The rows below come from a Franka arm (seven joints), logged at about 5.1 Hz.
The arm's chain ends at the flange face. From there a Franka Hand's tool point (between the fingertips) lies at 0.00 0.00 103.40 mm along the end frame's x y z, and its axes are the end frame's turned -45 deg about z.
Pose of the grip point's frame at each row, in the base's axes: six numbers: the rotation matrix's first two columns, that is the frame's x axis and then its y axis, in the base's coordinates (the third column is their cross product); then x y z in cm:
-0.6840 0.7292 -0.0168 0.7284 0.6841 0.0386 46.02 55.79 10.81
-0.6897 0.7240 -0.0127 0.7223 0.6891 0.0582 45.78 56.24 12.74
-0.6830 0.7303 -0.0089 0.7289 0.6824 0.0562 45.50 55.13 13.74
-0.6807 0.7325 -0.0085 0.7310 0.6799 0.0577 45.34 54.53 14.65
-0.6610 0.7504 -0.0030 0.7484 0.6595 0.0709 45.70 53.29 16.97
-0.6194 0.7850 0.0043 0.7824 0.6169 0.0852 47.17 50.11 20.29
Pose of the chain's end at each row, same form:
0.0314 0.9994 0.0154 0.9987 -0.0319 0.0392 45.61 55.64 21.14
0.0231 0.9992 0.0322 0.9984 -0.0247 0.0501 45.25 55.92 23.06
0.0325 0.9989 0.0334 0.9984 -0.0339 0.0460 45.01 54.80 24.06
0.0356 0.9987 0.0348 0.9982 -0.0372 0.0468 44.84 54.19 24.97
0.0618 0.9969 0.0480 0.9966 -0.0643 0.0523 45.13 52.83 27.28
0.1153 0.9913 0.0633 0.9912 -0.1189 0.0572 46.51 49.53 30.59

